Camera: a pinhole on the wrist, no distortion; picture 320 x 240 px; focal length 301.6 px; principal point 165.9 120.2 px. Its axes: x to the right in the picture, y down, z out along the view. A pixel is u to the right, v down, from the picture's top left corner.
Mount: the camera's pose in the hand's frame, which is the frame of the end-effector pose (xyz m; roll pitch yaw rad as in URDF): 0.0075 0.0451 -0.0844 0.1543 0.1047 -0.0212
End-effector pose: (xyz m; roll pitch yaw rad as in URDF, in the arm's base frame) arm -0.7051 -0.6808 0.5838 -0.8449 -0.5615 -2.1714
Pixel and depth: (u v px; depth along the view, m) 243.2 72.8 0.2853
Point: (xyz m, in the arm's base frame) -0.6227 -0.7476 0.7714
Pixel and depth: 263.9 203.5 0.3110
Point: -0.5648 -0.8653 0.7351
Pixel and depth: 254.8 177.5 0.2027
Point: -0.6378 -0.7931 0.6634
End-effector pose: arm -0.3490 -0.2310 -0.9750 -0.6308 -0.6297 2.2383
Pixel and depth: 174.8 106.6 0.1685
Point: -0.3865 -0.2739 -0.9114
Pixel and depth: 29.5 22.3 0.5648
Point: -0.1441 -0.6529 -0.6804
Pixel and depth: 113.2 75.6 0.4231
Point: -0.3228 -0.4725 -0.7366
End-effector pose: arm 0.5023 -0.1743 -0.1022 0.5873 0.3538 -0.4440
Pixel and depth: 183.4 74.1 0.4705
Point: 0.5244 -0.5003 0.1029
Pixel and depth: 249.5 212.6 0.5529
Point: 0.7657 -0.4739 0.2511
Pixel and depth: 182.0 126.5 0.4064
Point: 0.5632 -0.4054 0.1134
